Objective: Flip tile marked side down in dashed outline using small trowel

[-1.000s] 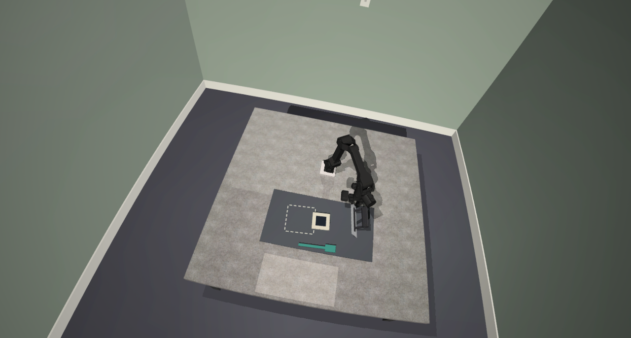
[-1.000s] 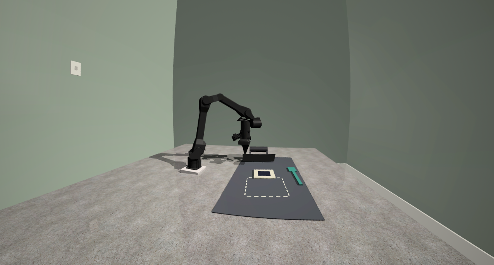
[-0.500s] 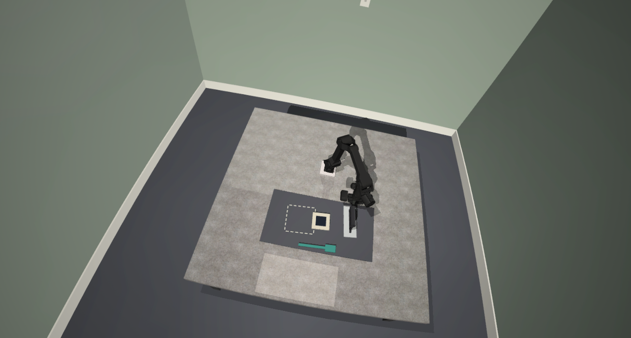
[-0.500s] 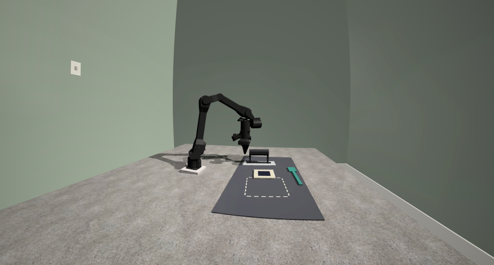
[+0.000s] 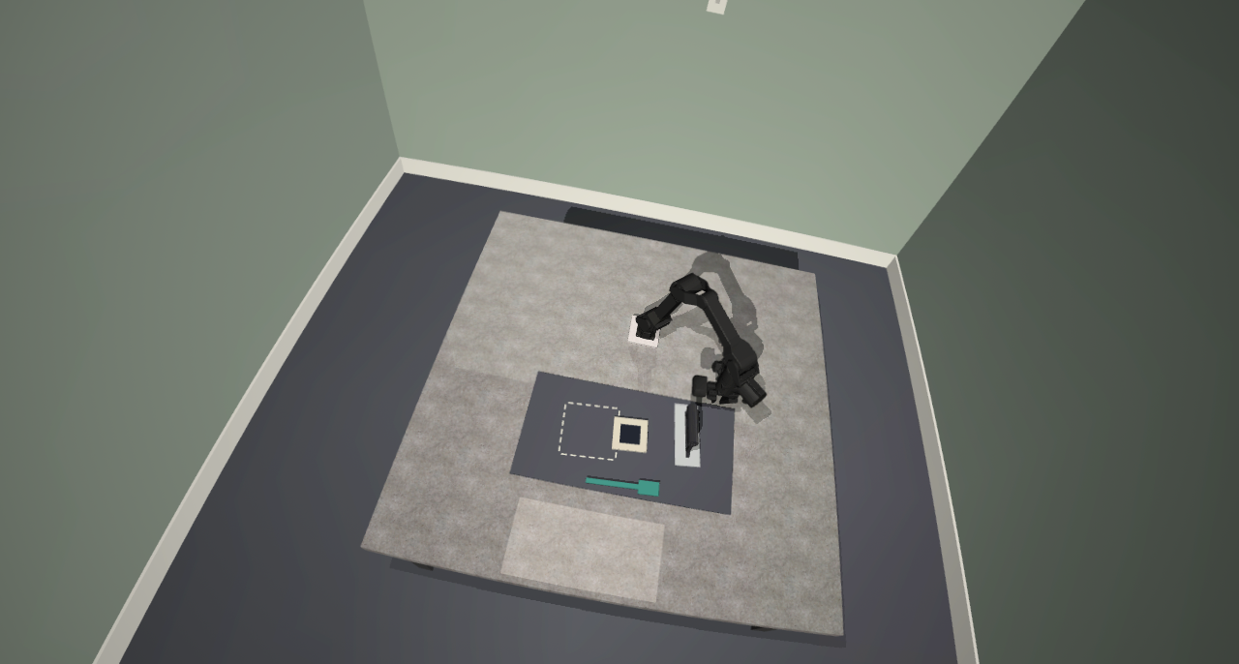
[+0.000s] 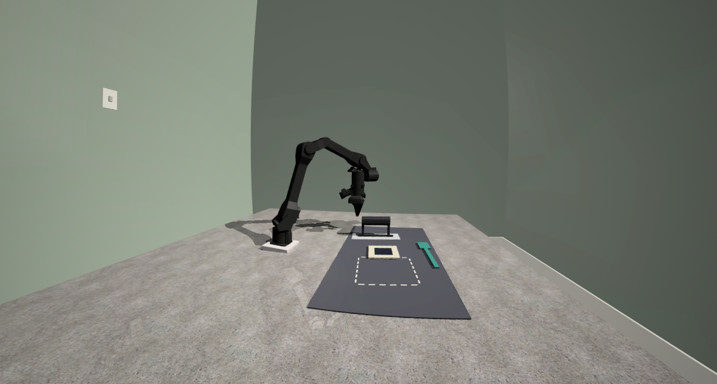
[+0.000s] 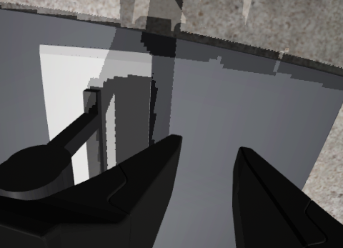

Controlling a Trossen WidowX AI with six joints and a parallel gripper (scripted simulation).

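The white trowel is 7 cm ahead of my gripper tip, 7 cm to the right of it and 4 cm below it. The rest, counted from my gripper tip: dark mat 15 cm ahead, 24 cm to the right, 9 cm below; then teal trowel 29 cm ahead, 21 cm to the right, 7 cm below; then beige tile 13 cm ahead, 24 cm to the right, 7 cm below.
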